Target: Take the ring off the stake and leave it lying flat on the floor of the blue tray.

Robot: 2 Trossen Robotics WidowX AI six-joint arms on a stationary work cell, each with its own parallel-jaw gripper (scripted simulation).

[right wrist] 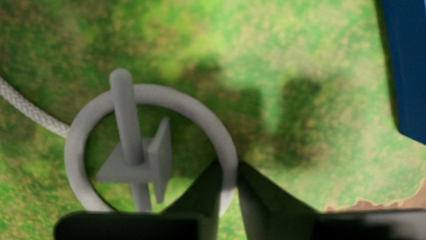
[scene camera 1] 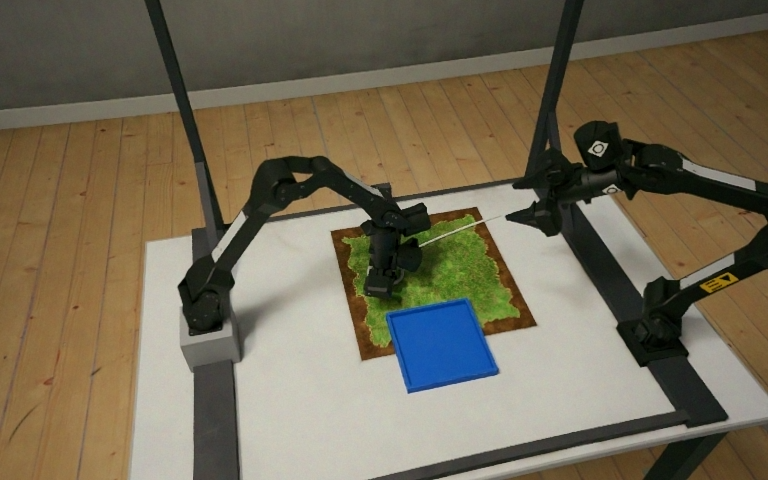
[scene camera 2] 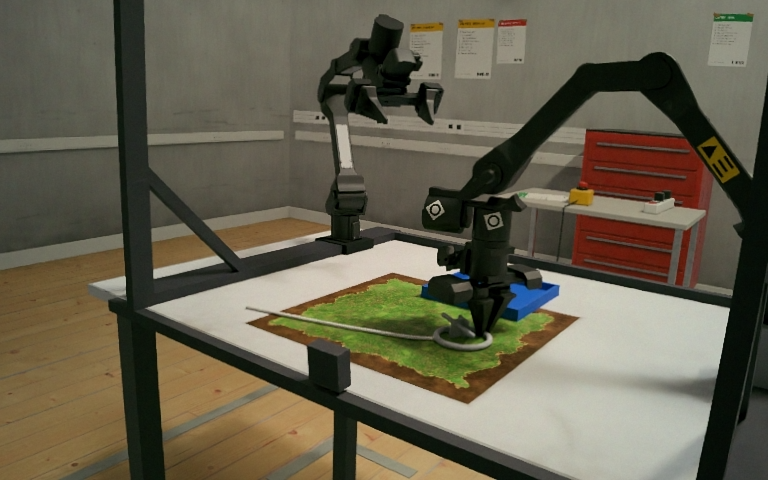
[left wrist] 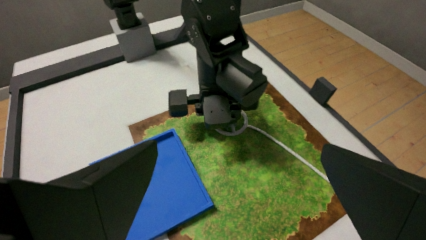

Path:
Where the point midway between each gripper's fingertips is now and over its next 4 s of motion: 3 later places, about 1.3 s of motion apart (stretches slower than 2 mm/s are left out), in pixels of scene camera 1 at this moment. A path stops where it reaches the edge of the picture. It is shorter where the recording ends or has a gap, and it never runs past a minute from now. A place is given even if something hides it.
The left gripper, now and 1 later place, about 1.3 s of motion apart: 509,202; 520,218
The right gripper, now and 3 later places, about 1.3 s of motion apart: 383,286; 382,283; 392,281; 394,270

